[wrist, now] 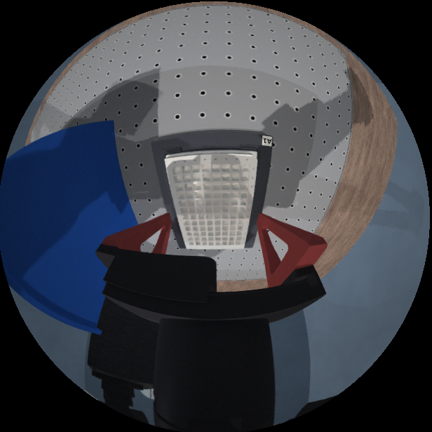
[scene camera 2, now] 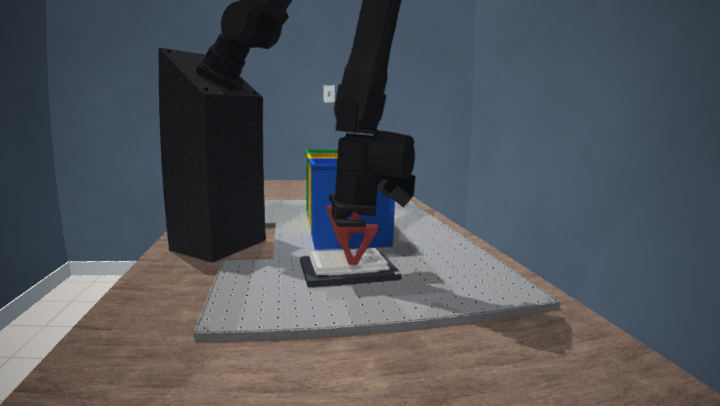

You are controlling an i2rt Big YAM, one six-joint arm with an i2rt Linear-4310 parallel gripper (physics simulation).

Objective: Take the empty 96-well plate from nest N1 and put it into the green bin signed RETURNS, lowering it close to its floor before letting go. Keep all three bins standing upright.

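Places are measured from the arm's base along level axes (x ahead, y left, z up), in millimetres.
Pixels of known places: gripper, fingertip midpoint: (scene camera 2: 347, 254); arm's base at its link origin: (scene camera 2: 218, 73).
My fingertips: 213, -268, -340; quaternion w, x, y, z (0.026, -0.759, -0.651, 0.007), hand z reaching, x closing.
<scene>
For each thing: its middle in the pictures, then the offset to it from my fingertips, as dx, dy, dz. "spot": a spot on its surface instead. Level surfaces: height alone.
- dark nest at a spot on its surface: (scene camera 2: 315, 280) spot: -73, -51, -20
- green bin at a spot on its surface: (scene camera 2: 321, 151) spot: +87, +501, +142
- yellow bin at a spot on its surface: (scene camera 2: 322, 156) spot: +55, +373, +140
- blue bin at the middle of its body: (scene camera 2: 350, 201) +67, +177, +58
- perforated grey board at its surface level: dz -32
- wooden table at its surface level: dz -45
A pale, clear 96-well plate (scene camera 2: 330, 261) (wrist: 212, 200) lies flat in a dark nest (scene camera 2: 315, 280) (wrist: 210, 138) with an A1 label at one corner. My gripper (scene camera 2: 353, 262) (wrist: 213, 217) is open, its two red fingers low over the plate, one towards each long side; nothing is held. In the scene view the near finger overlaps the plate, so contact cannot be told. The green bin (scene camera 2: 321, 151) stands upright behind the yellow bin (scene camera 2: 322, 156) and the blue bin (scene camera 2: 322, 211); mostly its rim and a side edge show. No RETURNS sign is readable.
The blue bin (wrist: 65, 200) stands close beside the nest, left in the wrist view. The perforated grey board (scene camera 2: 272, 307) (wrist: 215, 30) carries nest and bins on the wooden table (scene camera 2: 302, 373). A tall black pedestal (scene camera 2: 211, 176) stands left, bearing the arm (scene camera 2: 370, 65).
</scene>
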